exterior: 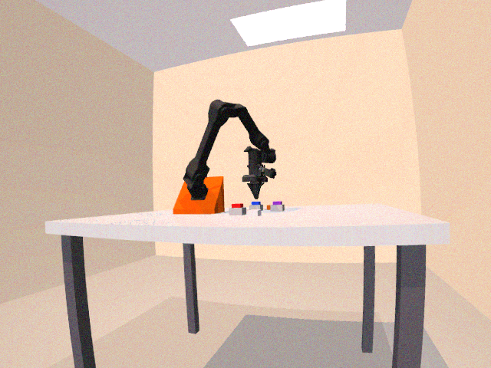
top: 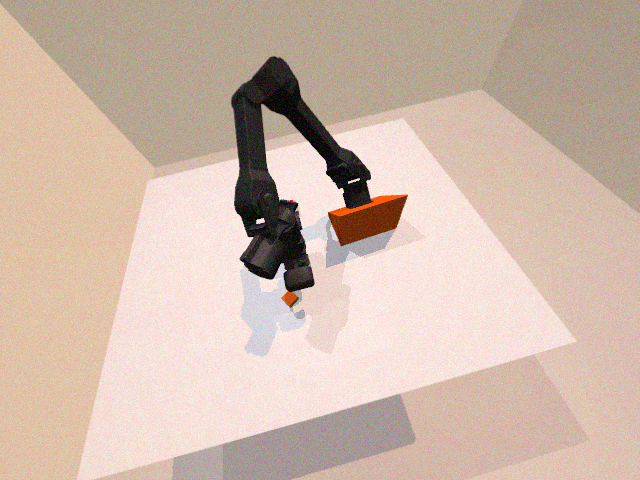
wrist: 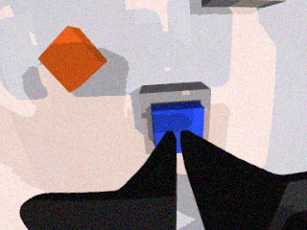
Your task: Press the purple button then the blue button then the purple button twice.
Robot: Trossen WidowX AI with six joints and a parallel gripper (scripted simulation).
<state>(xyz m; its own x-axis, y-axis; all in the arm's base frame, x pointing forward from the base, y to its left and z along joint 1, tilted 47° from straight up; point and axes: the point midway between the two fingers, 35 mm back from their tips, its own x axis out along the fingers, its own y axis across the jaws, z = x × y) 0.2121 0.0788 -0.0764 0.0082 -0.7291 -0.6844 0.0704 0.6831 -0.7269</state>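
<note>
Now: the blue button 20 mm below my gripper tip. From my gripper tip the other things lie so: purple button 100 mm ahead, 60 mm to the right, 20 mm below; then red button 230 mm to the right, 20 mm below, 20 mm behind; then small orange block 60 mm to the left, 50 mm ahead, 40 mm below.
</note>
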